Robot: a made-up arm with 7 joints.
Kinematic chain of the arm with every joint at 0, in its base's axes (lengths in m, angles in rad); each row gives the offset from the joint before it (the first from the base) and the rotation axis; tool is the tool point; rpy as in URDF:
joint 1: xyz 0 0 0.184 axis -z
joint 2: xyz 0 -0.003 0.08 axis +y
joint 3: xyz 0 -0.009 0.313 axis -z
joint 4: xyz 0 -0.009 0.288 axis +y
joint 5: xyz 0 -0.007 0.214 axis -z
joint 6: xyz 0 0 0.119 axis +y
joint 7: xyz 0 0 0.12 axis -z
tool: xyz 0 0 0 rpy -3.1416 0 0
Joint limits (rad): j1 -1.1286..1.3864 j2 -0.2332..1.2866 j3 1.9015..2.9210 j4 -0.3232..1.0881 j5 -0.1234..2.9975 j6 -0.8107..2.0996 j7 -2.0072..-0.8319
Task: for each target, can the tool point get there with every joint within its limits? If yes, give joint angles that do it. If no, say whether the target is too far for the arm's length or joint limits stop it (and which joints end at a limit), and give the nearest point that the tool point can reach.
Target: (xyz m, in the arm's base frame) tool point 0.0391 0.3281 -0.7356
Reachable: no: joint limits stop it (at a limit: joint 1, joint 2, joint 3, joint 4, joint 5) | nearest point 0.3092 0.7944 0.3256 | short by 1.190 m
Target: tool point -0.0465 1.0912 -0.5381
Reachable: no: too far | nearest point 0.3109 0.8634 0.3216 | short by 0.958 m
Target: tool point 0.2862 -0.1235 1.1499
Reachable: yes | joints -0.4443 0.5530 2.3333 0.9305 1.3989 0.3490 -1.9145
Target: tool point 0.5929 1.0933 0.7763
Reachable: no: too far | nearest point 0.4647 0.8568 0.6655 | short by 0.291 m
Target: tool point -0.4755 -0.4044 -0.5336
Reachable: no: joint limits stop it (at a limit: joint 1, joint 2, joint 3, joint 4, joint 5) | nearest point -0.1755 -0.6262 0.5362 | short by 1.133 m
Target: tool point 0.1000 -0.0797 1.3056
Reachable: yes | joints 0.3998 0.1352 2.5690 0.1153 0.8026 -0.2928 -1.4285
